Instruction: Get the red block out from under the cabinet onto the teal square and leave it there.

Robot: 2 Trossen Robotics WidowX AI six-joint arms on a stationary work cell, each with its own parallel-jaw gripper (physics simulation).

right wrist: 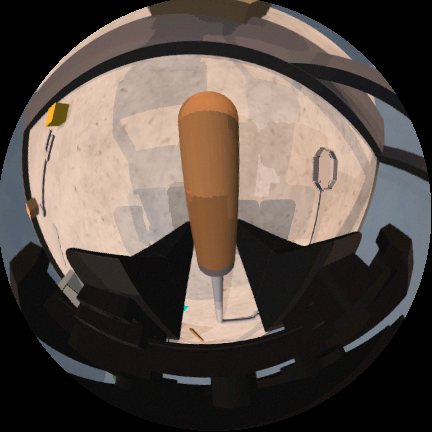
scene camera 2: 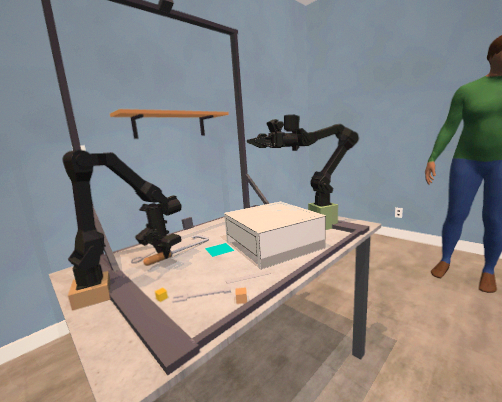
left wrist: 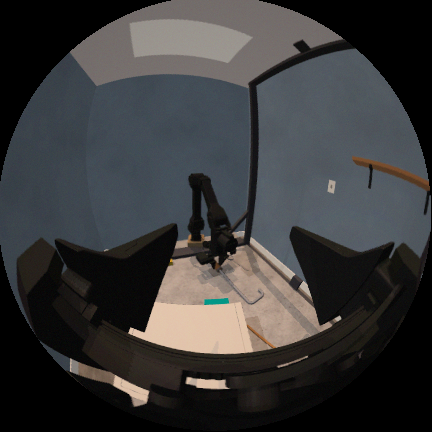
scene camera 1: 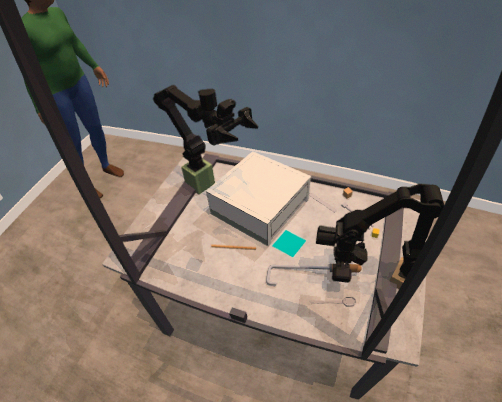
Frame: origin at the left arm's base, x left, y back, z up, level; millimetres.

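Where they show: left gripper, between the fingertips: [scene camera 2: 250, 141] [left wrist: 236, 231] [scene camera 1: 248, 133]; right gripper, between the fingertips: [right wrist: 213, 225] [scene camera 2: 164, 257] [left wrist: 215, 267]; left arm's base, origin of its link: [scene camera 2: 322, 204] [scene camera 1: 196, 165]; right arm's base, origin of its link: [scene camera 2: 89, 282] [left wrist: 195, 237] [scene camera 1: 408, 272].
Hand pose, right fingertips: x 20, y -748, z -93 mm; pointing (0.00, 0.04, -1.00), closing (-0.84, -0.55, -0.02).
Each offset is from my right fingertips to the top centre of the thing. "pt": to the spot under its first point.
The white cabinet @(dx +58, dy +438, dz +115 mm) [scene camera 1: 260, 185] [scene camera 2: 277, 217] [left wrist: 195, 325] [right wrist: 70, 287] stands on the table. The teal square @(pt dx -12, dy +219, dz -20 mm) [scene camera 1: 289, 243] [scene camera 2: 219, 249] [left wrist: 216, 301] [right wrist: 185, 308] lies beside its near corner in scene camera 1. The red block does not show in any view. My right gripper [scene camera 1: 342, 271] [scene camera 2: 163, 250] [right wrist: 213, 225] points down and is shut on the wooden handle of a hooked tool [scene camera 1: 300, 268] [scene camera 2: 185, 246] [left wrist: 237, 289] [right wrist: 209, 165]. The tool's grey shaft runs past the teal square, its hook bent toward the table's front in scene camera 1. My left gripper [scene camera 1: 246, 133] [scene camera 2: 249, 141] is open and empty, high above the cabinet.
An orange stick @(dx -170, dy +367, dz -13 mm) [scene camera 1: 233, 247] [left wrist: 261, 336] lies before the cabinet. A ring-ended rod @(dx -109, dy -60, dz -12 mm) [right wrist: 316, 170] lies near the hooked tool. A yellow cube @(dx +245, dy -19, dz +5 mm) [scene camera 1: 375, 233] [scene camera 2: 161, 294] [right wrist: 57, 114], an orange cube @(dx +361, dy +192, dz +10 mm) [scene camera 1: 347, 192] [scene camera 2: 241, 295] [right wrist: 32, 207] and a forked rod @(dx +285, dy +94, dz -12 mm) [scene camera 2: 207, 293] lie toward the back in scene camera 1.
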